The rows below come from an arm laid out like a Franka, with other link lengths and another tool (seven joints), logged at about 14 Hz.
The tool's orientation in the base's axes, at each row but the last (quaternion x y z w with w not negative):
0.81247, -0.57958, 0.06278, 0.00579
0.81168, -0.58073, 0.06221, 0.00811
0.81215, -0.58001, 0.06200, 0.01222
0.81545, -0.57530, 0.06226, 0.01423
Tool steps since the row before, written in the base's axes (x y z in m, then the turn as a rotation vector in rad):
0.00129, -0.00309, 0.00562, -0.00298, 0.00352, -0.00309
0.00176, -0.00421, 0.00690, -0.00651, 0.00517, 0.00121
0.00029, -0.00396, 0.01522, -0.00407, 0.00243, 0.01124
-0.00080, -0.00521, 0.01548, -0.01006, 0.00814, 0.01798
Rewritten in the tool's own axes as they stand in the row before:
0.00393, -0.00056, -0.00520, -0.00460, 0.00185, 0.00249
0.00529, -0.00070, -0.00632, -0.00680, 0.00439, -0.00224
0.00557, 0.00023, -0.01471, -0.00229, 0.00246, -0.01173
0.00644, 0.00176, -0.01493, -0.00883, 0.00584, -0.01946

